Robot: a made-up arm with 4 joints.
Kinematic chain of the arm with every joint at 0, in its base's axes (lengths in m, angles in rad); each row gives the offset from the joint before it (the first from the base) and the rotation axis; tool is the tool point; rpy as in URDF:
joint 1: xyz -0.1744 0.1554 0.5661 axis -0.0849 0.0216 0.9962
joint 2: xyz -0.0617 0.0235 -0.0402 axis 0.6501 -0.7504 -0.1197
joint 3: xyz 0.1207 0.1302 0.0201 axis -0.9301 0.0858 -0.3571
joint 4: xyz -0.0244 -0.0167 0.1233 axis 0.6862 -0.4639 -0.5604
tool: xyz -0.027 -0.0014 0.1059 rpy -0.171 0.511 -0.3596
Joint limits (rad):
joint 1: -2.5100..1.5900
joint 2: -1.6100..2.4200
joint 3: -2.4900..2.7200
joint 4: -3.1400..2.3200
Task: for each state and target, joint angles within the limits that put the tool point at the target. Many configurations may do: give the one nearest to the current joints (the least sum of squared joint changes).
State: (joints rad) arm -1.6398 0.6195 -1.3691 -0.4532
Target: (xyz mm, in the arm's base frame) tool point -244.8 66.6 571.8
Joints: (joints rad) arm -1.3003 0.3184 -1.5696 -0.4683
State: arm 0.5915 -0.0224 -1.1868 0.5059
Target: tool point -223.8 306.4 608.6
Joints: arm 0.9983 -0.8818 -0.4761 0.3180
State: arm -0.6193 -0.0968 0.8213 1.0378
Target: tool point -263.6 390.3 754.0
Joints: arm 0.1212 0.3049 0.8672 1.0667
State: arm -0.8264 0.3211 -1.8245 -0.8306
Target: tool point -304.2 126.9 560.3
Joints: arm -1.4933 1.1539 -1.5899 -0.5140
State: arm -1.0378 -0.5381 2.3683 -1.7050
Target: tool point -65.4 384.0 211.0
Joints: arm -0.6272 -1.0689 1.6729 -0.9846
